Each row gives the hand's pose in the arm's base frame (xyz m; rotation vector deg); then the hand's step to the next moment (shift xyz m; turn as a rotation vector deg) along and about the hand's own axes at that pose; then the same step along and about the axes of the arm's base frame.
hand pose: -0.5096 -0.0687 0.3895 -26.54 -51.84 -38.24
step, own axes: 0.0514 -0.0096 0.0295 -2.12 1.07 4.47
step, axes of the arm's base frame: -0.0006 -0.0054 0.0598 -2.70 4.25 0.57
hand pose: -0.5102 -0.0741 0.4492 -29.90 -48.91 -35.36
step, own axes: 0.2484 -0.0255 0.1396 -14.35 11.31 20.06
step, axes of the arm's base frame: 0.0348 0.0007 0.2840 -10.11 25.05 -2.53
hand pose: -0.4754 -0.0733 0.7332 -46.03 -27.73 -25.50
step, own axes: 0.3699 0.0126 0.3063 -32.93 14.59 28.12
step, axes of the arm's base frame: 0.2308 0.1711 0.3850 -25.15 36.80 -10.07
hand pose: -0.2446 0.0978 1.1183 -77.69 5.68 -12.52
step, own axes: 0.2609 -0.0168 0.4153 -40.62 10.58 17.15
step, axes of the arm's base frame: 0.3346 0.3386 0.1193 -35.21 27.15 -8.92
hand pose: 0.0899 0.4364 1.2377 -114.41 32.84 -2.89
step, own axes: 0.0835 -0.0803 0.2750 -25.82 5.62 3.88
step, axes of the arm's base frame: 0.1797 0.2235 -0.0823 -23.90 11.84 -1.33
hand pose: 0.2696 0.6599 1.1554 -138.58 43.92 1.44
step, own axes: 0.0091 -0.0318 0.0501 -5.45 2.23 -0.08
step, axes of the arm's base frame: 0.0322 0.0436 -0.0259 -5.74 1.32 -0.10
